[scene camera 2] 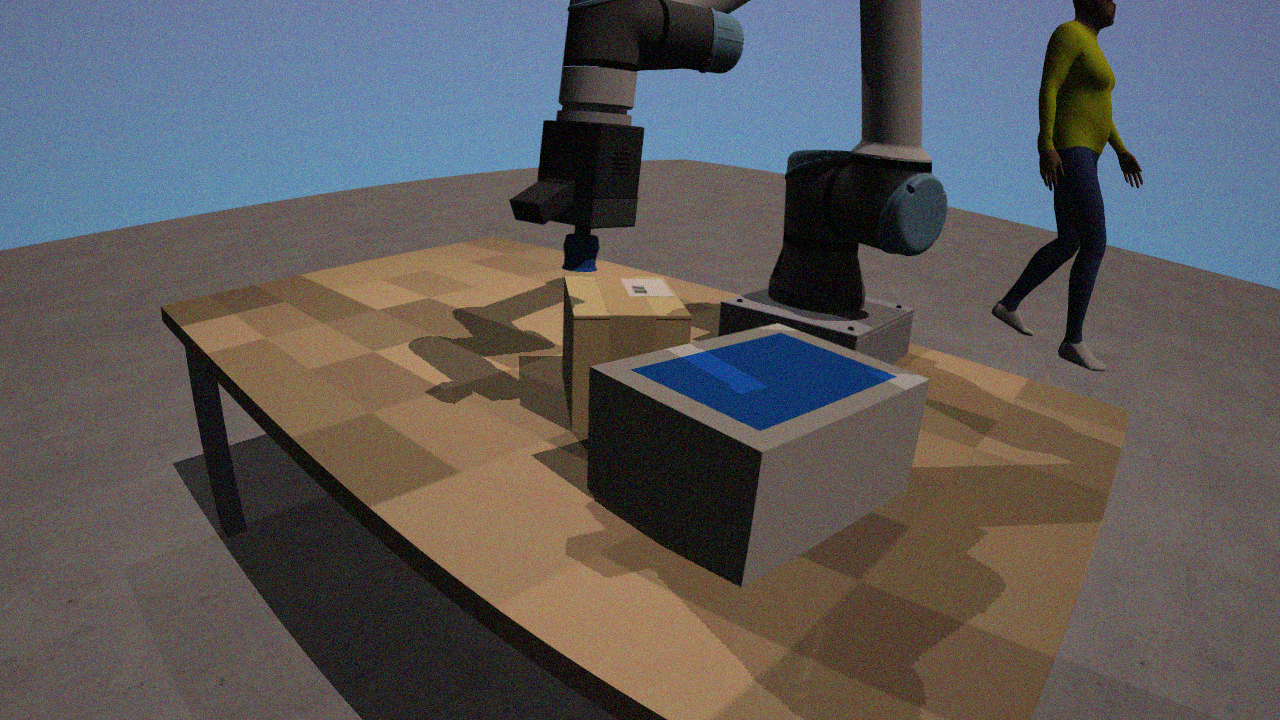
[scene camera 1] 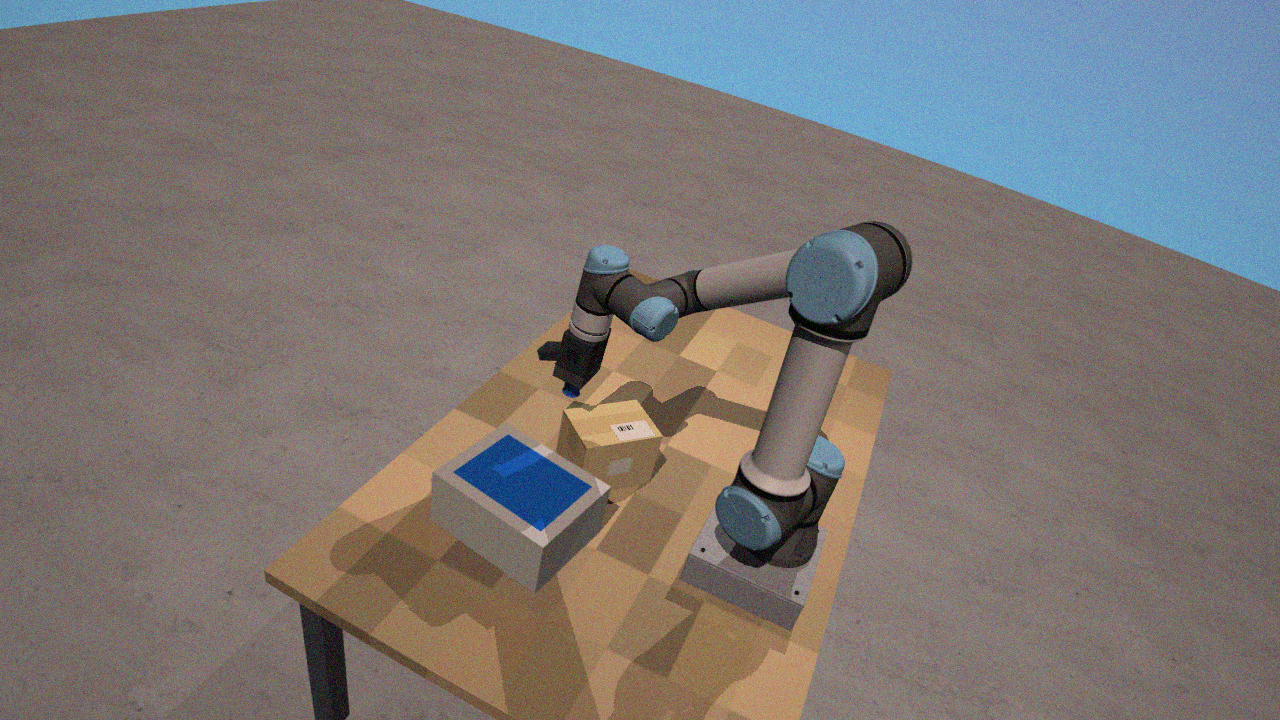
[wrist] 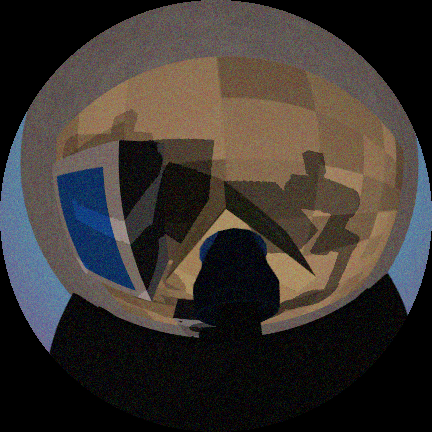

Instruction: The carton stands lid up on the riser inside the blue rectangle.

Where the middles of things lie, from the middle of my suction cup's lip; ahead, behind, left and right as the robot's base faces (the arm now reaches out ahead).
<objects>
I see my suction cup 120 mm above the cardboard carton (scene camera 1: 618,443), 90 mm past it and 20 mm to the left of it.
</objects>
